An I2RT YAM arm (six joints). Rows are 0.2 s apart.
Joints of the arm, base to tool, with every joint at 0 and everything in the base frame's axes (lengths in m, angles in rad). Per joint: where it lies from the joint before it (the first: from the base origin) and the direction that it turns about. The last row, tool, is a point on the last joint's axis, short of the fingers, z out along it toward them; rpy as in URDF.
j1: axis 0 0 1 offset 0 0 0.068
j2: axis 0 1 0 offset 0.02 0.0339 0.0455
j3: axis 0 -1 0 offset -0.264 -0.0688 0
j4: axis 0 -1 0 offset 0.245 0.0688 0.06
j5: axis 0 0 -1 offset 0.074 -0.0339 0.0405
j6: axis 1 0 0 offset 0.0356 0 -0.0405
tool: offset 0 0 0 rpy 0 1.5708 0
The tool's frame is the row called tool.
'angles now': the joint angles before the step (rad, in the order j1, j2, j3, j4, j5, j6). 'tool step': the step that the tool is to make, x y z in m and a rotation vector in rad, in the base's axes. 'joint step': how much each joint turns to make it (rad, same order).
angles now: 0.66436, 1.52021, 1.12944, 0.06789, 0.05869, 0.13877
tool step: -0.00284, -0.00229, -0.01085, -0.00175, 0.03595, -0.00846
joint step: -0.00004, -0.00476, -0.03535, -0.00012, 0.00104, 0.02244
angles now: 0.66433, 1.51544, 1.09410, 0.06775, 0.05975, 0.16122
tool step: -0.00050, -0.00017, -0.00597, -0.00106, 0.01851, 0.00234
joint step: -0.00011, 0.00359, -0.01419, 0.00204, -0.00603, 0.00904
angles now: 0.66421, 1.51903, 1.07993, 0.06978, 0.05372, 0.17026
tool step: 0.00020, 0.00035, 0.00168, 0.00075, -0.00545, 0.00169
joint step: 0.00041, -0.00021, 0.00456, 0.00015, -0.00020, -0.00305
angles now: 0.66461, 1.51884, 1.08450, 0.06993, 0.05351, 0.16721
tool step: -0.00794, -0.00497, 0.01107, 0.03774, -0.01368, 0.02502
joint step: -0.00035, -0.04610, -0.01173, -0.00076, -0.03110, 0.01137
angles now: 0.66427, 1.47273, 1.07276, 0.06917, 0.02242, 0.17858
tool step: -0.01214, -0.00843, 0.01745, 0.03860, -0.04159, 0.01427
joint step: 0.00105, -0.07059, -0.01453, 0.00048, -0.01403, 0.00057
